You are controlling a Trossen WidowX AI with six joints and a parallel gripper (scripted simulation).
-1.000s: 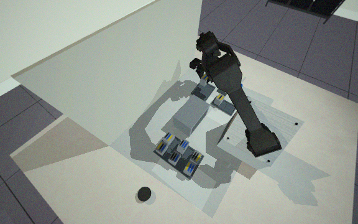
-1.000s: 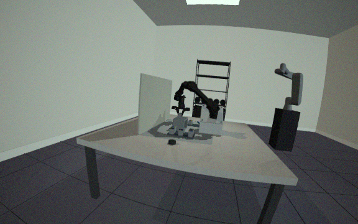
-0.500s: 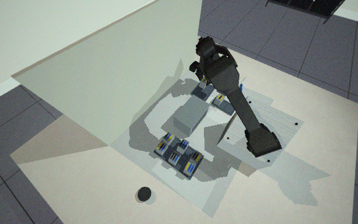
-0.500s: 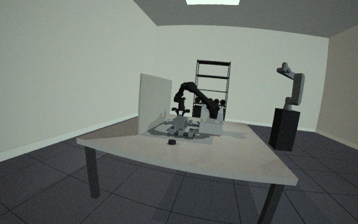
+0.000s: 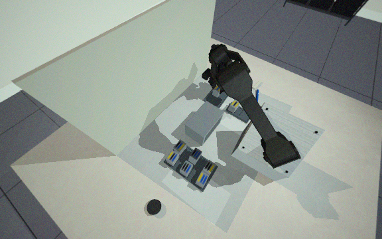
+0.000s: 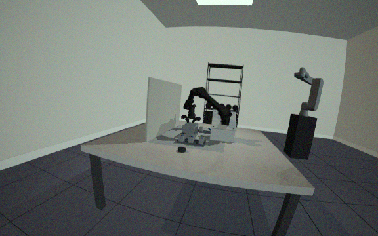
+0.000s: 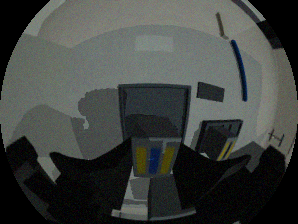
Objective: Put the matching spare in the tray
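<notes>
Now: the grey spare 2 cm above my gripper tip. Also, from my gripper tip: grey holder: 15 cm behind, 3 cm to the left, 3 cm below; dark flat tray: 3 cm below; striped spare: 12 cm behind, 3 cm to the left.
</notes>
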